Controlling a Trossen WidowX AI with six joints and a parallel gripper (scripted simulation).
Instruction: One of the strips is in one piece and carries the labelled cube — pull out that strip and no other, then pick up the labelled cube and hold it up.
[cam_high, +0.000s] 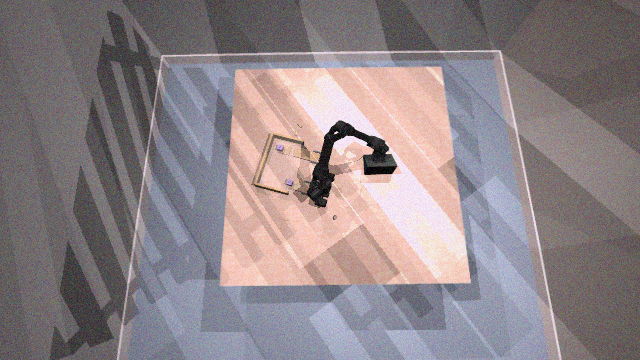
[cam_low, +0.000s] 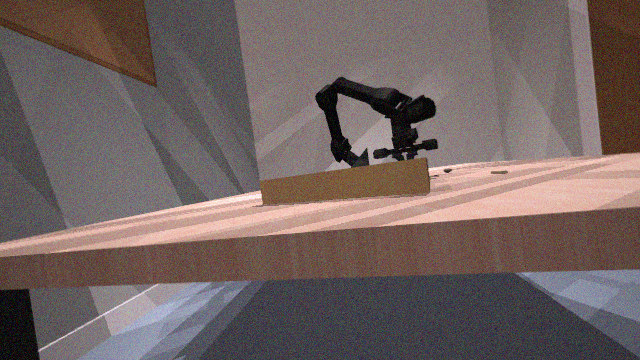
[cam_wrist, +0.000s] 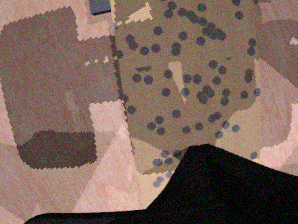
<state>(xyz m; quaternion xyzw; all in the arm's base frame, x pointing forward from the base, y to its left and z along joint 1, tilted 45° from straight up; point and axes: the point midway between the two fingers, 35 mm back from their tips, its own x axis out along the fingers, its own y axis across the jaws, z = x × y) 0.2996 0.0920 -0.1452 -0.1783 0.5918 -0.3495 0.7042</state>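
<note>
Now: the strip 90 mm ahead of my gripper tip and 30 mm to the right of it.
</note>
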